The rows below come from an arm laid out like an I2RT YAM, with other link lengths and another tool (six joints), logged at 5 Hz.
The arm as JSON. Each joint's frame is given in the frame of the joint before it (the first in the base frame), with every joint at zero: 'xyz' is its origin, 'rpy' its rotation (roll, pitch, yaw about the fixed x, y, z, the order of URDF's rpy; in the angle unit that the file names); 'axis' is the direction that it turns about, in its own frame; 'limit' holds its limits. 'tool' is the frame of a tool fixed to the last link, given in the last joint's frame.
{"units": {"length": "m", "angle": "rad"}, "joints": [
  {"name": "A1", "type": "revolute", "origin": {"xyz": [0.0, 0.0, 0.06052], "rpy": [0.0, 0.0, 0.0]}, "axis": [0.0, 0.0, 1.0], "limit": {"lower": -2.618, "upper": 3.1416}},
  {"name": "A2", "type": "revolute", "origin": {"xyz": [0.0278, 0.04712, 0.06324], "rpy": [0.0, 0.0, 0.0]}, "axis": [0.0, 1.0, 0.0], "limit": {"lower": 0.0, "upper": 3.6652}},
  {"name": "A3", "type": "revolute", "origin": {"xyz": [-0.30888, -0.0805, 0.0], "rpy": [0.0, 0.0, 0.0]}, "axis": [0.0, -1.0, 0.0], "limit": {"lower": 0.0, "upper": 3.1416}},
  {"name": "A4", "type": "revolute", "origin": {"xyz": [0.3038, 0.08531, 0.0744], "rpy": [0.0, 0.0, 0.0]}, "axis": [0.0, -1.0, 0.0], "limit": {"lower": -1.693, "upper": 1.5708}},
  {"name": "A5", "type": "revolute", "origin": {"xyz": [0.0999, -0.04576, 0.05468], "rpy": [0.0, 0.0, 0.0]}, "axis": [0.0, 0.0, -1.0], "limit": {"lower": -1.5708, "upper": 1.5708}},
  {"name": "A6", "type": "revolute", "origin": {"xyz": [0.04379, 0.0, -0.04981], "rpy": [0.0, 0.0, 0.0]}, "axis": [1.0, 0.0, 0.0], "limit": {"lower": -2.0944, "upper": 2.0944}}
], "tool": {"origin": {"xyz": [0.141, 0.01, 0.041], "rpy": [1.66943, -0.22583, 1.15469]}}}
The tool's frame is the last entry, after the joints.
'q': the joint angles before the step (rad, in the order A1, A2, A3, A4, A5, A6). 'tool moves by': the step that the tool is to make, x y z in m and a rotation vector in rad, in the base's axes. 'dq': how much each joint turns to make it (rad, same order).
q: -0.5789 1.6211 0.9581 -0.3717 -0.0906 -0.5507
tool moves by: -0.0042 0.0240 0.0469 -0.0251 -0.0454 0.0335
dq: 0.0365 -0.1301 -0.0001 -0.0778 -0.0008 0.0041
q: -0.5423 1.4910 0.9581 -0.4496 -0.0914 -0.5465
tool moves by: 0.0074 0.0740 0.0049 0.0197 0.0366 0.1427
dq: 0.1457 -0.0461 -0.0004 -0.0870 0.0007 0.0031
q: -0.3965 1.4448 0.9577 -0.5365 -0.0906 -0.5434
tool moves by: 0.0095 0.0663 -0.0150 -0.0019 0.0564 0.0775
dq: 0.1711 0.0200 0.0001 -0.0290 0.0633 0.0717
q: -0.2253 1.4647 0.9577 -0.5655 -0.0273 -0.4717
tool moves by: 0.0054 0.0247 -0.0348 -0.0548 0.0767 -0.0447
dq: 0.1141 0.0811 -0.0002 0.0103 0.1309 0.1121
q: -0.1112 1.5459 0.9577 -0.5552 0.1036 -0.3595
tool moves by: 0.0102 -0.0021 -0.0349 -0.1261 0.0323 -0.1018
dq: 0.0800 0.1087 -0.0002 0.0620 0.1895 0.1188
